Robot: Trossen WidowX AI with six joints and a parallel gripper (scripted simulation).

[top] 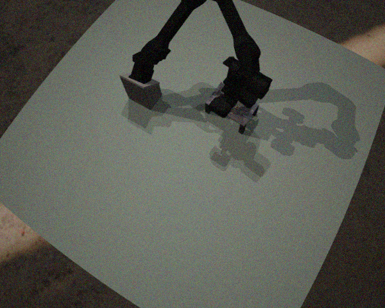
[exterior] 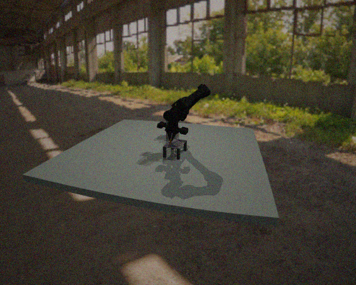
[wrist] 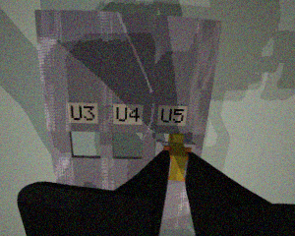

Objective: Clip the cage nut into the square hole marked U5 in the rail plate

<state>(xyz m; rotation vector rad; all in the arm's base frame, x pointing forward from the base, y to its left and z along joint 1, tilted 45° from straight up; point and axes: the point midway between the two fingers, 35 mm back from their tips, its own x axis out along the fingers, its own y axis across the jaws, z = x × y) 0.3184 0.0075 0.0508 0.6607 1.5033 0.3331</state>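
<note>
My gripper tip is now 1 cm above the cage nut.
</note>
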